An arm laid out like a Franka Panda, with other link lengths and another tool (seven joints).
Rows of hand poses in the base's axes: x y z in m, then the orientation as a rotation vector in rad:
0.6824 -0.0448 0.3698 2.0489 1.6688 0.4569
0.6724 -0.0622 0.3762 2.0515 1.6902 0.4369
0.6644 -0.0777 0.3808 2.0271 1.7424 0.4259
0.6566 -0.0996 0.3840 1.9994 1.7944 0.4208
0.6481 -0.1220 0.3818 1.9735 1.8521 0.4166
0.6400 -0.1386 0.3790 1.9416 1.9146 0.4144
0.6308 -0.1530 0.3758 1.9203 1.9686 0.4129
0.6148 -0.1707 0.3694 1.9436 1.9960 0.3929
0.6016 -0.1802 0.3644 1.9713 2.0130 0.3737
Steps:
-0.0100 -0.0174 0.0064 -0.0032 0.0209 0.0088
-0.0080 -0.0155 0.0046 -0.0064 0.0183 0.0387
-0.0078 -0.0219 0.0032 -0.0044 0.0145 0.0407
-0.0085 -0.0224 -0.0022 -0.0002 0.0187 0.0435
-0.0081 -0.0166 -0.0028 0.0000 0.0181 0.0487
-0.0092 -0.0144 -0.0032 0.0046 0.0195 0.0394
-0.0160 -0.0177 -0.0064 0.0101 0.0356 0.0034
-0.0132 -0.0095 -0.0050 0.0097 0.0317 -0.0041

